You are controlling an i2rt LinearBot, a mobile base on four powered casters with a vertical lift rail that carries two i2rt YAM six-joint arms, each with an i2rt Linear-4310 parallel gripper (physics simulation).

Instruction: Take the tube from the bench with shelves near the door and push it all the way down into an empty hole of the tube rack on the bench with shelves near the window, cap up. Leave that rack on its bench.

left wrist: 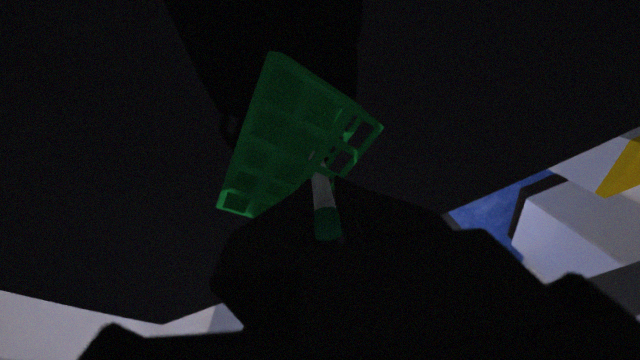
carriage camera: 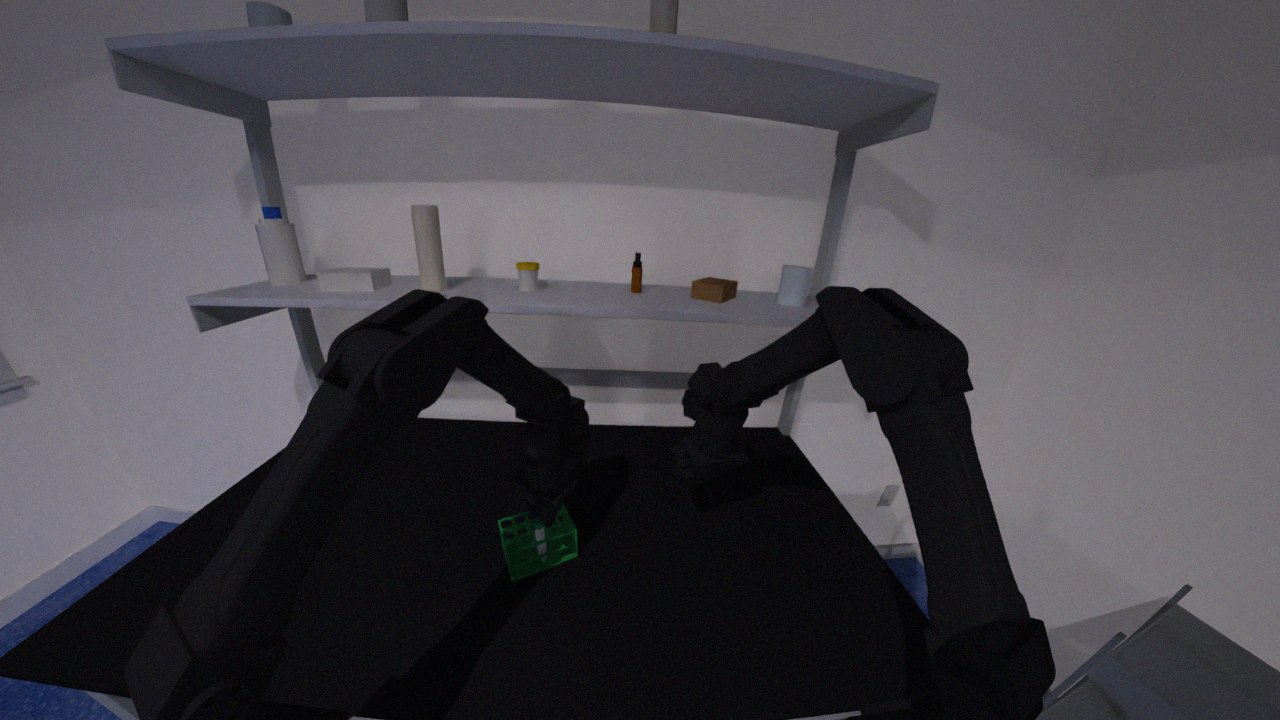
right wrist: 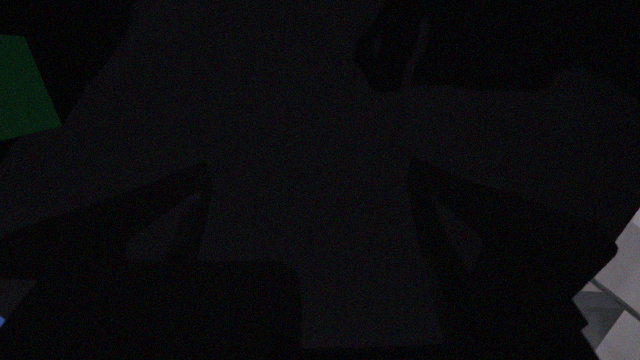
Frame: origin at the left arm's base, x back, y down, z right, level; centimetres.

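Where they show: left gripper, fingertip midpoint: [left wrist: 323, 185] [carriage camera: 545, 524]; right gripper, fingertip midpoint: [carriage camera: 699, 476] [right wrist: 308, 171].
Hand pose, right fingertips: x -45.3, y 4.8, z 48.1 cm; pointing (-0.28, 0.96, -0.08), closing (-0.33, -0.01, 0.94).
Things, the pixels of their top centre, and the offset from my right fingertips. "spot": a spot on its surface instead. Level surfaces: height alone.
- green tube rack, middle of its top: [left wrist: 289, 172] [carriage camera: 536, 525] dx +7.1, dy +6.7, dz -31.5 cm
- black bench top, its level: dy +14.5 cm
- tube, middle of its top: [left wrist: 326, 230] [carriage camera: 538, 518] dx +9.6, dy +2.1, dz -30.3 cm
- shelf, its level: dy -31.3 cm
- white box, surface spot: [carriage camera: 354, 280] spot: dx -17.8, dy -33.6, dz -75.4 cm
- tall cylinder, surface spot: [carriage camera: 428, 248] spot: dx -19.2, dy -40.4, dz -58.2 cm
- yellow-lidded jar, surface spot: [carriage camera: 528, 276] spot: dx -23.2, dy -34.6, dz -38.1 cm
- amber bottle, surface spot: [carriage camera: 636, 274] spot: dx -26.8, dy -35.7, dz -14.0 cm
- brown box, surface spot: [carriage camera: 713, 289] spot: dx -21.7, dy -34.1, dz +3.3 cm
- pale cup, surface spot: [carriage camera: 793, 285] spot: dx -23.3, dy -36.1, dz +22.8 cm
The green tube rack [carriage camera: 521, 562] [left wrist: 272, 120] [right wrist: 22, 90] stands on the black bench top [carriage camera: 626, 626], left of the middle in the carriage view. A tube [carriage camera: 540, 537] [left wrist: 322, 192] with a white upper body and a dark green cap stands in a hole of it, roughly upright, cap up. My left gripper [carriage camera: 544, 512] [left wrist: 323, 185] is shut on the tube at its upper part, just above the rack. How deep the tube sits cannot be told. My right gripper [carriage camera: 708, 485] [right wrist: 308, 171] is open and empty above the bench, right of the rack.
A shelf [carriage camera: 572, 298] behind the bench holds a bottle, a white box [carriage camera: 354, 280], a tall cylinder [carriage camera: 428, 248], a yellow-lidded jar [carriage camera: 528, 276], an amber bottle [carriage camera: 636, 274], a brown box [carriage camera: 713, 289] and a pale cup [carriage camera: 793, 285]. A higher shelf [carriage camera: 537, 67] overhangs.
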